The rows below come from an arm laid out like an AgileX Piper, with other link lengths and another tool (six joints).
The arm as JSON. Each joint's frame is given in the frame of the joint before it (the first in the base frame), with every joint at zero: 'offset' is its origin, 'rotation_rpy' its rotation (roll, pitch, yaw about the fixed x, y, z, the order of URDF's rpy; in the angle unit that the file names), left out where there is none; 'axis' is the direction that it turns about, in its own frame. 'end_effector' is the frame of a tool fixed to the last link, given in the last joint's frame.
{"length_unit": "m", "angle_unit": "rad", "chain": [
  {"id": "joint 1", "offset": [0.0, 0.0, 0.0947], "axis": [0.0, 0.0, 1.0]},
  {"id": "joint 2", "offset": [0.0, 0.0, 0.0], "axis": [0.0, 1.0, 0.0]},
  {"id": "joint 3", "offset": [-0.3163, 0.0, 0.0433], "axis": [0.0, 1.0, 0.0]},
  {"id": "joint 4", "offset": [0.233, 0.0, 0.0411], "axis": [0.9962, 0.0, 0.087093]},
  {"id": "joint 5", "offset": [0.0, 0.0, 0.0], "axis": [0.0, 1.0, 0.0]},
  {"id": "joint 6", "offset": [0.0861, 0.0, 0.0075], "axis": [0.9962, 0.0, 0.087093]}
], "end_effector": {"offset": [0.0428, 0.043, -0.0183], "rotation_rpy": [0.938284, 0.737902, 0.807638]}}
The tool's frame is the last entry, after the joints.
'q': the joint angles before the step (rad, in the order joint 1, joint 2, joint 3, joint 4, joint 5, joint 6). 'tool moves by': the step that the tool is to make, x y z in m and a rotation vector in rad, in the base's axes. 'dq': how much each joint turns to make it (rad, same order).
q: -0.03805 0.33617 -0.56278 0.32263 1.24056 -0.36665
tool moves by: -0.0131 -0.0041 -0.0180 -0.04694 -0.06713 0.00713
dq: 0.00190 -0.10656 0.04599 -0.03266 -0.00188 -0.02271
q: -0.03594 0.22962 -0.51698 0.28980 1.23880 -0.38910
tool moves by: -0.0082 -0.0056 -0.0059 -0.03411 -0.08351 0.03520
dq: 0.04409 -0.07207 0.00735 -0.03023 -0.01721 -0.01054
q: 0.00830 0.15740 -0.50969 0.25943 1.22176 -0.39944
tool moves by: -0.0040 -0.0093 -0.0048 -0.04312 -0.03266 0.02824
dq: 0.05976 -0.03059 0.00412 -0.05646 -0.00646 0.00816
